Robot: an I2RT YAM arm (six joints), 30 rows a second.
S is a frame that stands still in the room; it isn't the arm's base.
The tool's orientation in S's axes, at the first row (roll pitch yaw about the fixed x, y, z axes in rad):
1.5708 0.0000 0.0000
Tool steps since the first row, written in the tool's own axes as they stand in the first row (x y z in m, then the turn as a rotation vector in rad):
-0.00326 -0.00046 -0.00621 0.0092 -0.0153 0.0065
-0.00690 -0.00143 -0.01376 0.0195 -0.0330 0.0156
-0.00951 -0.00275 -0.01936 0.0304 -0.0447 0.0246
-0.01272 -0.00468 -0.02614 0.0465 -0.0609 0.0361
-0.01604 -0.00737 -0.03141 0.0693 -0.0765 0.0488
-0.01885 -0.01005 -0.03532 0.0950 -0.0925 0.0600
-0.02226 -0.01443 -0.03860 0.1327 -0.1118 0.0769
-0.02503 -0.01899 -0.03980 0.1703 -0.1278 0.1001
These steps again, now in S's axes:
-0.00326 0.00621 -0.00046 0.0092 -0.0065 -0.0153
-0.00690 0.01376 -0.00143 0.0195 -0.0156 -0.0330
-0.00951 0.01936 -0.00275 0.0304 -0.0246 -0.0447
-0.01272 0.02614 -0.00468 0.0465 -0.0361 -0.0609
-0.01604 0.03141 -0.00737 0.0693 -0.0488 -0.0765
-0.01885 0.03532 -0.01005 0.0950 -0.0600 -0.0925
-0.02226 0.03860 -0.01443 0.1327 -0.0769 -0.1118
-0.02503 0.03980 -0.01899 0.1703 -0.1001 -0.1278

